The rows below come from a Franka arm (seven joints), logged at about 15 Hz.
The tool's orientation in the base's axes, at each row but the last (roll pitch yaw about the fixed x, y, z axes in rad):
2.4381 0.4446 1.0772
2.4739 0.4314 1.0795
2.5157 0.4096 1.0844
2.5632 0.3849 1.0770
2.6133 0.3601 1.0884
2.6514 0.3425 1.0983
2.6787 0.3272 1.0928
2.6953 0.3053 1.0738
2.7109 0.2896 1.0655
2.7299 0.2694 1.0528
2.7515 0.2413 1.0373
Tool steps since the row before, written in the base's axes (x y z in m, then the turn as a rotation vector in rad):
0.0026 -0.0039 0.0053 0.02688 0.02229 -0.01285
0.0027 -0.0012 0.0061 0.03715 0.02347 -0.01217
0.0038 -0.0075 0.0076 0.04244 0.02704 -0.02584
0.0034 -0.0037 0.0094 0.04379 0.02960 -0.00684
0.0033 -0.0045 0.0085 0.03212 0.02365 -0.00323
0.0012 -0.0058 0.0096 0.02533 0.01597 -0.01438
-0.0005 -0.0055 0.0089 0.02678 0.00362 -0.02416
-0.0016 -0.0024 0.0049 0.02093 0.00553 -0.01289
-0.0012 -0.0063 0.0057 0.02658 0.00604 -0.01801
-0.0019 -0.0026 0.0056 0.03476 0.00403 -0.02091
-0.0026 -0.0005 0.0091 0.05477 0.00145 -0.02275
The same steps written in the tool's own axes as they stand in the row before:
-0.0043 0.0056 -0.0002 0.03475 0.01150 0.00671
-0.0024 0.0058 -0.0026 0.03981 0.02008 0.00956
-0.0075 0.0085 -0.0001 0.05041 0.01648 0.01967
-0.0051 0.0084 -0.0042 0.04596 0.02668 0.00400
-0.0053 0.0079 -0.0036 0.03469 0.01994 0.00051
-0.0076 0.0068 -0.0049 0.02908 0.01118 0.01152
-0.0077 0.0049 -0.0051 0.02247 0.01180 0.02588
-0.0042 0.0014 -0.0035 0.01803 0.01084 0.01387
-0.0075 0.0034 -0.0025 0.02254 0.01344 0.01946
-0.0046 0.0015 -0.0043 0.02553 0.01999 0.02471
-0.0039 0.0014 -0.0085 0.03369 0.03718 0.03165

